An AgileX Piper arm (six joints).
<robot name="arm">
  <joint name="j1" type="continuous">
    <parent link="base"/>
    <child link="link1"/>
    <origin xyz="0 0 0.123"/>
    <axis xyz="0 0 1"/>
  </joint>
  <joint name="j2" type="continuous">
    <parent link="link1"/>
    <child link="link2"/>
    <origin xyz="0 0 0"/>
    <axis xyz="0 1 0"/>
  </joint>
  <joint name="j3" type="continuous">
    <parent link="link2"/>
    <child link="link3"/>
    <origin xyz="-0.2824 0 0.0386"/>
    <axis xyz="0 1 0"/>
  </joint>
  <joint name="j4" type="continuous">
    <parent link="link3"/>
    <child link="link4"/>
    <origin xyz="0.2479 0 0.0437"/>
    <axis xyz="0.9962 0 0.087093"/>
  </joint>
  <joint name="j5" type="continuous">
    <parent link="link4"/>
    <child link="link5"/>
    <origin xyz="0 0 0"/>
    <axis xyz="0 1 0"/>
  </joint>
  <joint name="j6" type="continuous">
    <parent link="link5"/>
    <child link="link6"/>
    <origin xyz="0.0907 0 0.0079"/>
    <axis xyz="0.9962 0 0.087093"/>
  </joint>
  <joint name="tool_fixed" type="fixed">
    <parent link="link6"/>
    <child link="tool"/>
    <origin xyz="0 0 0" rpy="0 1.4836 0"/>
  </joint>
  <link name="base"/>
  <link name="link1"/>
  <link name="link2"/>
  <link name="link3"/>
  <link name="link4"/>
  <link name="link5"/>
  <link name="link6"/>
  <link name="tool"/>
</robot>
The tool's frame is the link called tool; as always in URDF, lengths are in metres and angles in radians. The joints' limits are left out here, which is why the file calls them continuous.
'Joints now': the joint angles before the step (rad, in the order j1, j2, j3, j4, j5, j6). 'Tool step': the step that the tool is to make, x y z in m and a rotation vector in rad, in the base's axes. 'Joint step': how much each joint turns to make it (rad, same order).
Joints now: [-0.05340, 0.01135, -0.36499, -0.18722, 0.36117, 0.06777]
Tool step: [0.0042, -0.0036, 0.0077, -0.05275, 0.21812, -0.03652]
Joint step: [-0.00082, 0.09449, -0.09569, -0.00259, 0.21334, -0.07930]
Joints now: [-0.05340, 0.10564, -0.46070, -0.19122, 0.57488, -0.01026]
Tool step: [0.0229, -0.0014, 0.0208, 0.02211, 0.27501, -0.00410]
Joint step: [-0.00022, 0.22146, -0.15718, 0.04181, 0.20961, -0.04678]
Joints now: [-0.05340, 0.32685, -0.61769, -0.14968, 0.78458, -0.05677]
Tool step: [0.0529, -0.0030, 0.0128, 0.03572, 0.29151, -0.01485]
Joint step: [0.00065, 0.31444, -0.15516, 0.01349, 0.13531, 0.00189]
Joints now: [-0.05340, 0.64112, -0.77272, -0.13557, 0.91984, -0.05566]
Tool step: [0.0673, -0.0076, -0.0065, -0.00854, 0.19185, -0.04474]
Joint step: [0.00032, 0.30893, -0.11782, -0.05570, 0.00695, 0.05238]
